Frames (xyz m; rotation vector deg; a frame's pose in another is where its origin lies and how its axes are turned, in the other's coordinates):
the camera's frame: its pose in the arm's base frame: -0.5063 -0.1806 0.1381 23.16 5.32 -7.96
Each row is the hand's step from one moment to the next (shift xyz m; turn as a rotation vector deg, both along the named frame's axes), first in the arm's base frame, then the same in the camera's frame.
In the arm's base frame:
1: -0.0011 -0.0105 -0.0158 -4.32 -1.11 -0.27
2: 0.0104 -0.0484 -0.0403 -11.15 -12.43 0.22
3: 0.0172 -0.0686 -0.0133 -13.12 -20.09 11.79
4: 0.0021 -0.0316 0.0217 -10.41 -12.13 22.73
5: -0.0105 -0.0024 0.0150 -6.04 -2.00 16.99
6: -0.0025 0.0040 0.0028 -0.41 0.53 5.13
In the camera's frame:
1: 0.0020 -0.0158 -0.0104 -4.10 -1.78 -0.07
2: 0.0206 -0.0580 -0.0170 -9.58 -12.93 4.45
3: 0.0265 -0.0649 0.0162 -11.99 -15.75 17.97
4: 0.0032 -0.0201 0.0326 -11.53 -3.88 24.98
5: -0.0118 0.0020 0.0140 -7.72 3.80 15.97
6: -0.0033 0.0043 0.0008 -1.07 2.40 4.46

